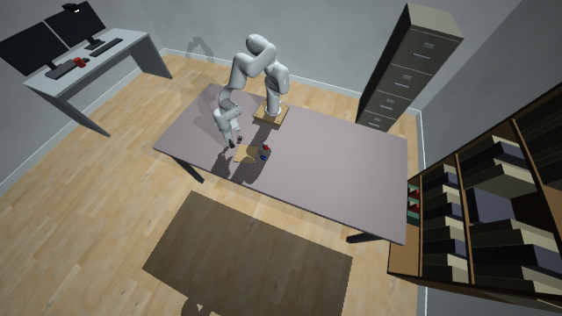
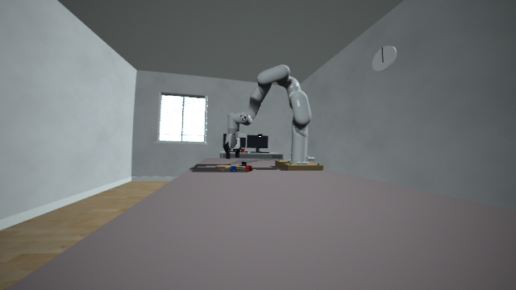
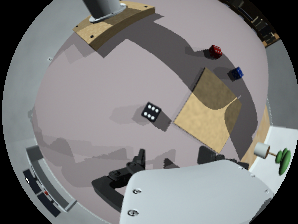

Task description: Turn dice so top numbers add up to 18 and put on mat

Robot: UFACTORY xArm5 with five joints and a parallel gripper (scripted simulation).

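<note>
Now: the tan mat 12 cm to the left of my hand and 5 cm below it. From my hand the other things lie so: black die: 8 cm behind, 1 cm to the left, 4 cm below; blue die: 3 cm behind, 25 cm to the left, 4 cm below; red die: 11 cm behind, 22 cm to the left, 4 cm below.
</note>
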